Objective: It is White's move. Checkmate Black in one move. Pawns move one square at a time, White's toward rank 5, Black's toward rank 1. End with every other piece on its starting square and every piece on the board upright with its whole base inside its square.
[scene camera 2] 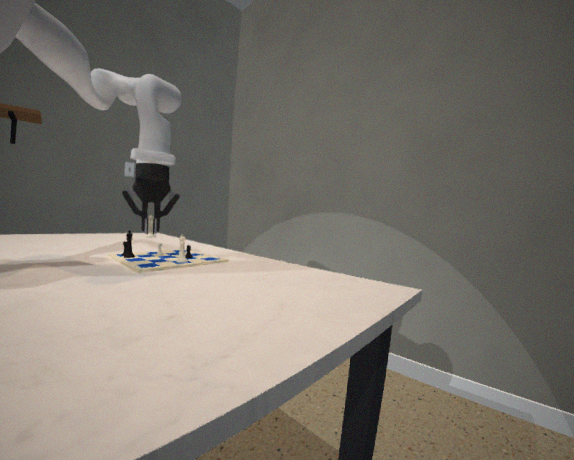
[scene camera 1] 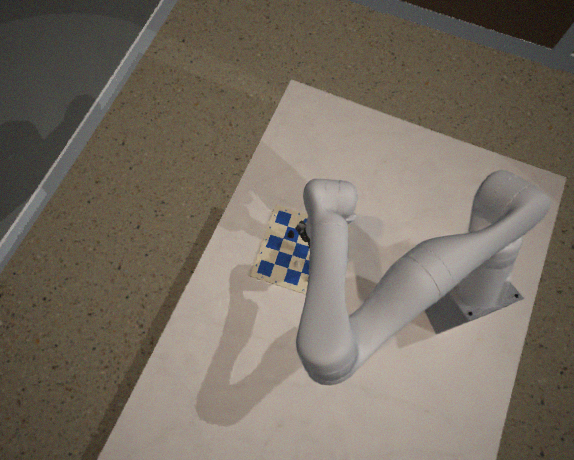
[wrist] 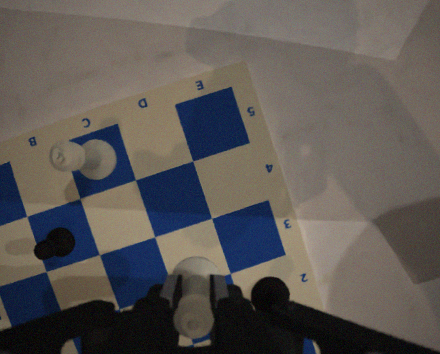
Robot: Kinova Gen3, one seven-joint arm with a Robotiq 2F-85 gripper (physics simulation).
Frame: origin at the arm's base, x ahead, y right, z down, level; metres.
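Seen in the pictures: gripper, between the fingertips: [scene camera 2: 150,233] [wrist: 195,294]; arm's base, origin of its link: [scene camera 1: 479,290].
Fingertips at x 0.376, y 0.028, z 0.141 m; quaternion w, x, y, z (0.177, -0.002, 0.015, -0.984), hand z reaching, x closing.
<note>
Offsets run from my fingertips to a thing's top centre. "spot": to the spot under its first point. Level surfaces: height alone.
My gripper [scene camera 2: 151,227] [wrist: 195,294] is shut on a tall white piece @(dy +0.004, dx -0.001, dz -0.045 m) [scene camera 2: 151,225] [wrist: 194,317] with a knobbed top, held upright well above the board [scene camera 1: 257,274] [scene camera 2: 140,270] [wrist: 225,75]. A white piece @(dy +0.084, dx +0.038, dz -0.006 m) [scene camera 2: 182,248] [wrist: 97,159], apparently the king, stands on C5, close to the square's left side in the wrist view. A black pawn @(dy +0.042, dx +0.079, dz +0.026 m) [scene camera 1: 291,234] [scene camera 2: 188,252] [wrist: 60,242] stands on B4. A small white piece @(dy -0.032, dx +0.039, dz +0.026 m) [scene camera 2: 160,249] stands farther back. A tall black piece @(dy -0.037, dx -0.037, dz -0.006 m) [scene camera 2: 129,244], apparently the king, stands at the board's left in scene camera 2, with a shorter black piece @(dy -0.069, dx -0.034, dz +0.025 m) [scene camera 2: 125,249] beside it. A black top @(spot: dy -0.031, dx -0.037, dz +0.043 m) [wrist: 270,294] shows near E2.
The arm [scene camera 1: 327,280] hides much of the board in scene camera 1, and the gripper hides the low ranks in the wrist view. The board lies on a pale table @(dz +0.064 m) [scene camera 1: 400,410] [scene camera 2: 250,320]. Arm shadows fall across the table and board.
</note>
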